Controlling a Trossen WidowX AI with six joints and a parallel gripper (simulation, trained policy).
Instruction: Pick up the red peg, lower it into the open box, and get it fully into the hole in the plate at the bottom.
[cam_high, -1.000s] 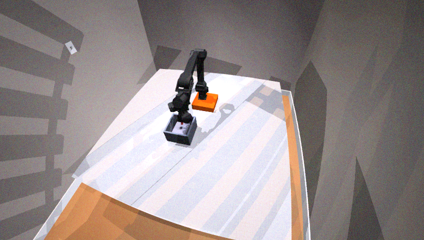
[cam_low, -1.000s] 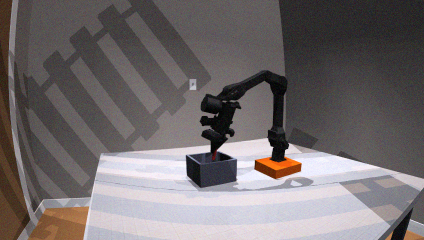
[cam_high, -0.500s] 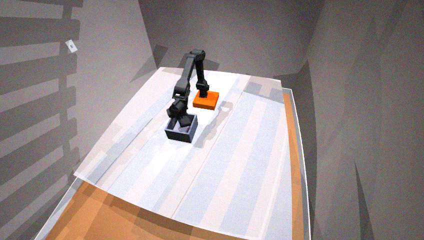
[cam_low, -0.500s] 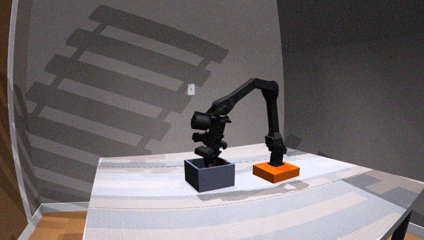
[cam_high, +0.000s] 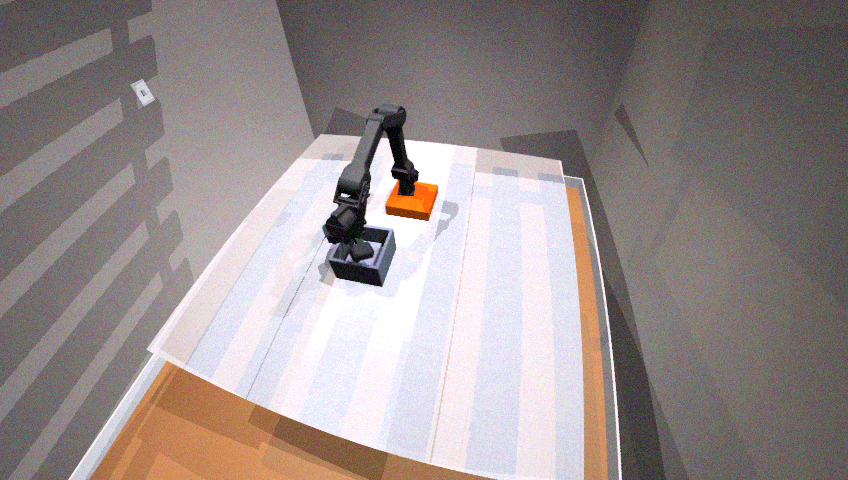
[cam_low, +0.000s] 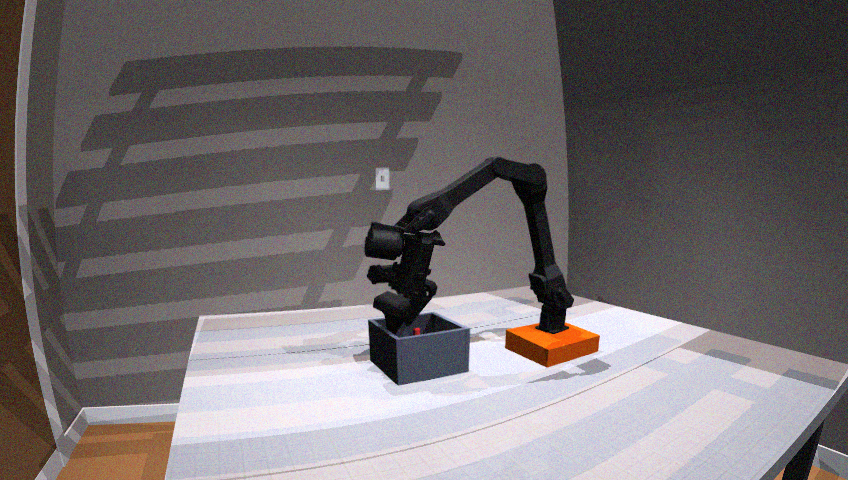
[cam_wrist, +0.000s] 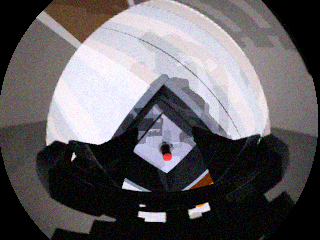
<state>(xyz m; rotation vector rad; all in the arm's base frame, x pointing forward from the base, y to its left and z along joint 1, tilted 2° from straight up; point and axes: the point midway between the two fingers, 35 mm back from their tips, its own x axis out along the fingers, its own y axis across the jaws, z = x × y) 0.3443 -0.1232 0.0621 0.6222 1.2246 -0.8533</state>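
The red peg lies 3 cm to the left of my gripper tip, 3 cm below it and 2 cm behind it. Also, from my gripper tip: pale plate: 3 cm to the left, 3 cm below, 2 cm behind; then dark box: 5 cm below, 3 cm to the left, 2 cm behind.
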